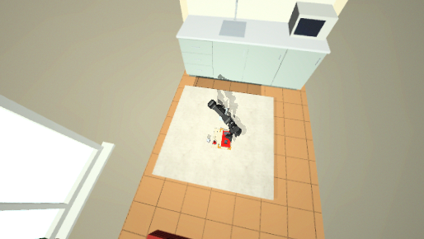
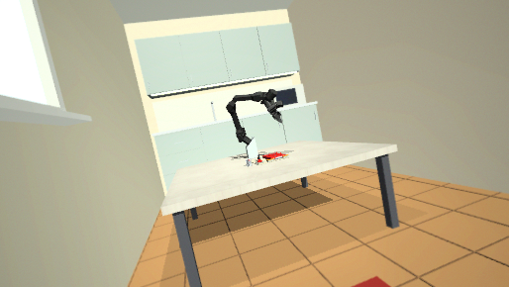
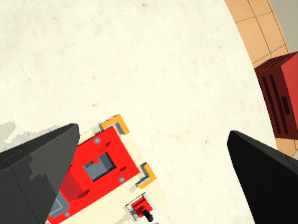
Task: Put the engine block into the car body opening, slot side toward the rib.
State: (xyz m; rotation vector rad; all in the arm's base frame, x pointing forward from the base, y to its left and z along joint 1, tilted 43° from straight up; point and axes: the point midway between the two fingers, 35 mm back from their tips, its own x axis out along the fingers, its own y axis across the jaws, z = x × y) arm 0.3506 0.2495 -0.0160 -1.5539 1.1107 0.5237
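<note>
The engine block is 280 mm to the right of my gripper tip and 230 mm below it.
</note>
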